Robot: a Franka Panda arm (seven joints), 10 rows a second.
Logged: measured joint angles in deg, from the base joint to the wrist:
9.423, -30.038, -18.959, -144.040, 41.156, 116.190, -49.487
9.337, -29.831, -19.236, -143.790, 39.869, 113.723, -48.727
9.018, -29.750, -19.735, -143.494, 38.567, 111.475, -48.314
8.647, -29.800, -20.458, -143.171, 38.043, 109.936, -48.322
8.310, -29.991, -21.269, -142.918, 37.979, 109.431, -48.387
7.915, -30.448, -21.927, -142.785, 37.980, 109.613, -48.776
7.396, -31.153, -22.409, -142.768, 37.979, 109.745, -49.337
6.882, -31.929, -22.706, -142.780, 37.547, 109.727, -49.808
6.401, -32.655, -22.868, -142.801, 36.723, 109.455, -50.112
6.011, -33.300, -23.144, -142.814, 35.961, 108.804, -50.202
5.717, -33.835, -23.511, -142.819, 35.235, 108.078, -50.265
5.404, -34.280, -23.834, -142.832, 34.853, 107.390, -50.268
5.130, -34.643, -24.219, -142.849, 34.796, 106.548, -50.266
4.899, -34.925, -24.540, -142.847, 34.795, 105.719, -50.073
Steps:
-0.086, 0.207, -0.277, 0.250, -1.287, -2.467, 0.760
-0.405, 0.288, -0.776, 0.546, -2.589, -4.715, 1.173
-0.776, 0.238, -1.499, 0.869, -3.113, -6.254, 1.165
-1.113, 0.047, -2.310, 1.122, -3.177, -6.759, 1.100
-1.508, -0.410, -2.968, 1.255, -3.176, -6.577, 0.711
-2.027, -1.115, -3.450, 1.272, -3.177, -6.445, 0.150
-2.541, -1.891, -3.747, 1.260, -3.609, -6.463, -0.321
-3.022, -2.617, -3.909, 1.239, -4.433, -6.735, -0.625
-3.412, -3.262, -4.185, 1.226, -5.195, -7.386, -0.715
-3.706, -3.797, -4.552, 1.221, -5.921, -8.112, -0.778
-4.019, -4.242, -4.875, 1.208, -6.303, -8.800, -0.781
-4.293, -4.605, -5.260, 1.191, -6.360, -9.642, -0.779
-4.524, -4.887, -5.581, 1.193, -6.361, -10.471, -0.586

